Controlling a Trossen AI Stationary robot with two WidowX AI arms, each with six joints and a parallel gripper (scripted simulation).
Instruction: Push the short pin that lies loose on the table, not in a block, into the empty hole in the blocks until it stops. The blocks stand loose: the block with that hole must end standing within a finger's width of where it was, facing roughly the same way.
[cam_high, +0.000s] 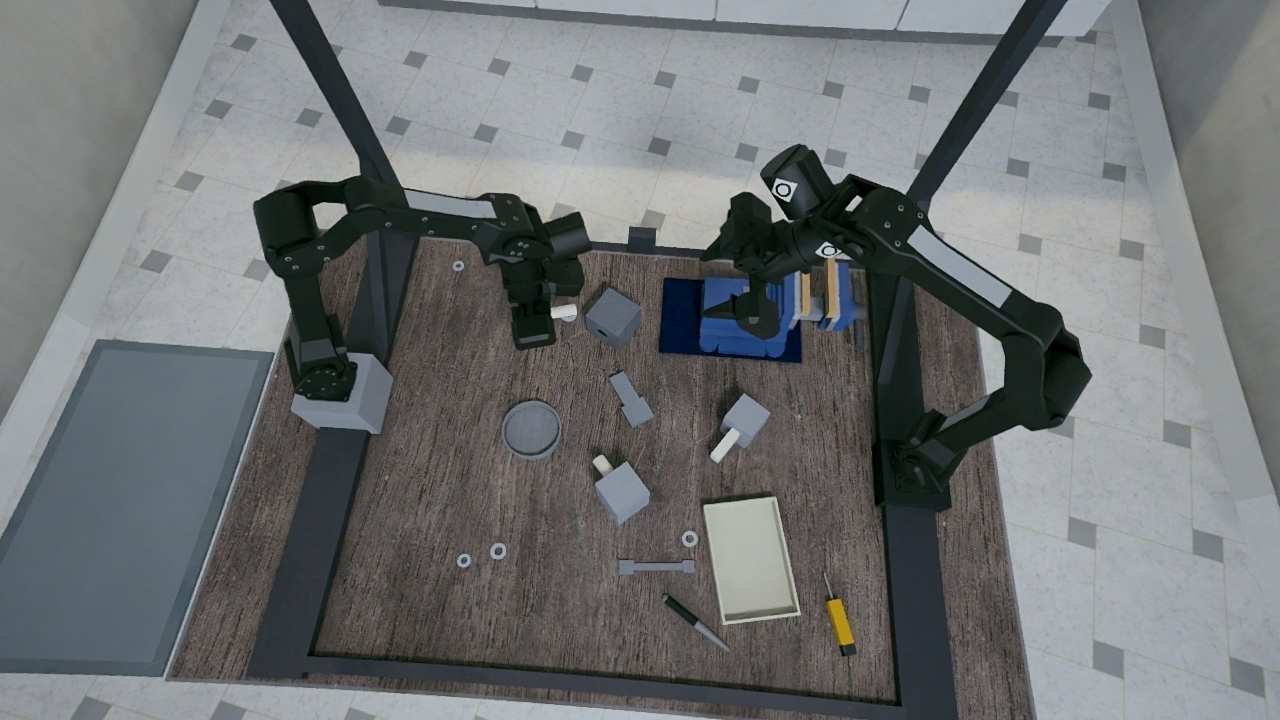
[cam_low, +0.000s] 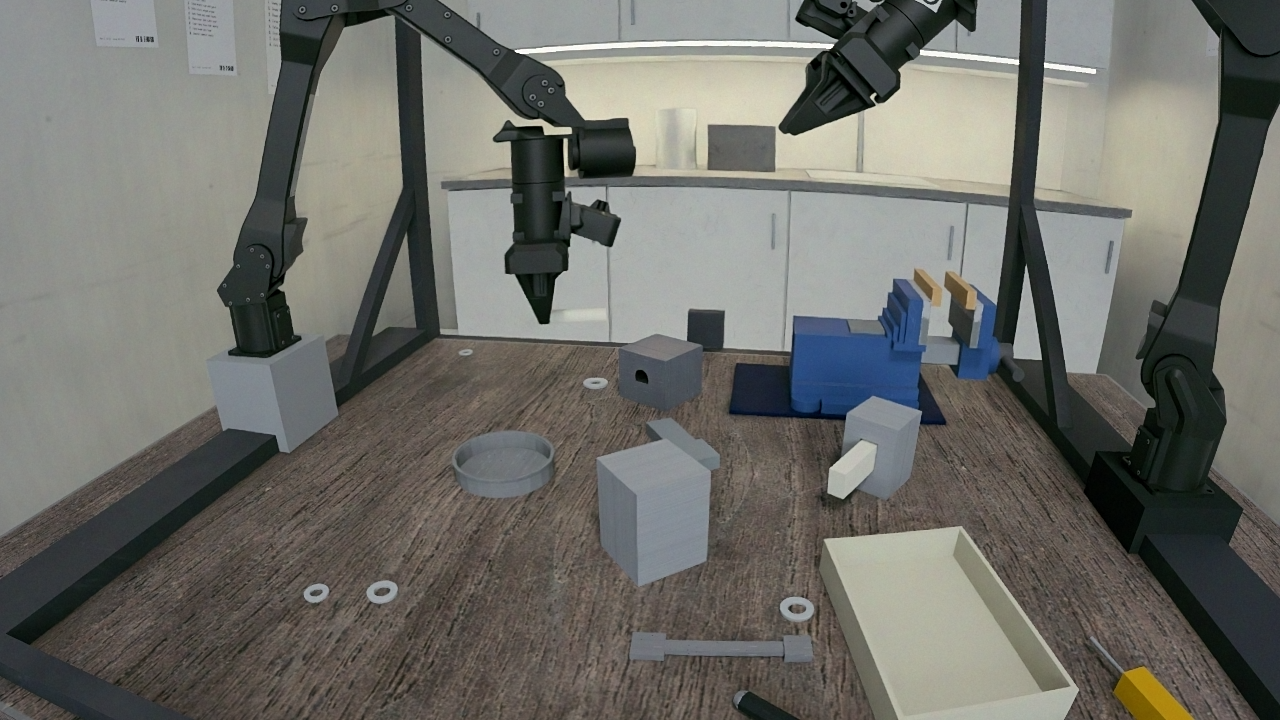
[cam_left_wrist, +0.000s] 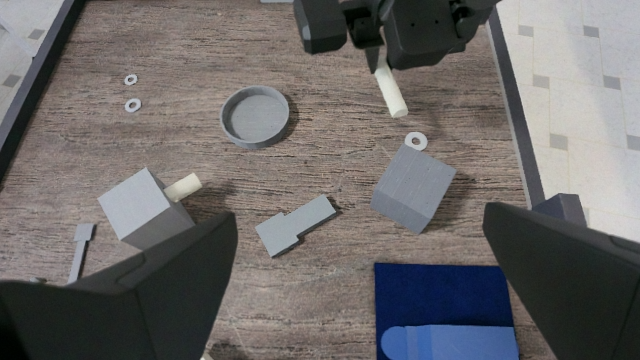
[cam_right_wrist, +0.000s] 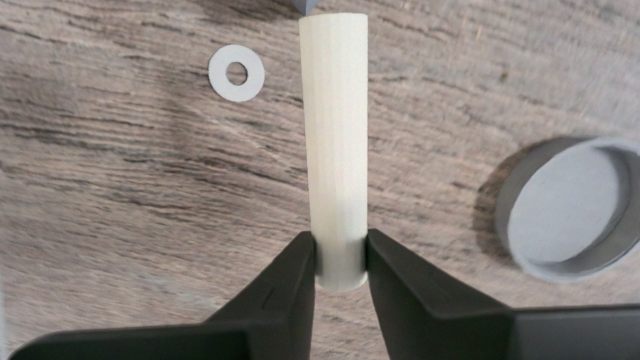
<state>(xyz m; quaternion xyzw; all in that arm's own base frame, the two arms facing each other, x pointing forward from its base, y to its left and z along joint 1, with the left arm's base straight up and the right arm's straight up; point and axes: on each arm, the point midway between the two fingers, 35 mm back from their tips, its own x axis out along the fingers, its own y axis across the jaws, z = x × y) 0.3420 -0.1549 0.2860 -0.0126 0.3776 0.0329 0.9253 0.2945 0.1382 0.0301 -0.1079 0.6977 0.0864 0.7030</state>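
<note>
Now: right hand 10 mm past the short cream pin, 30 mm to the right of it and 30 mm above it. The rest, counted from my right hand: round dish 170 mm ahead, 20 mm to the left, 120 mm below; washer 60 mm behind, 40 mm to the left, 130 mm below; cream tray 320 mm ahead, 390 mm to the left, 120 mm below.
</note>
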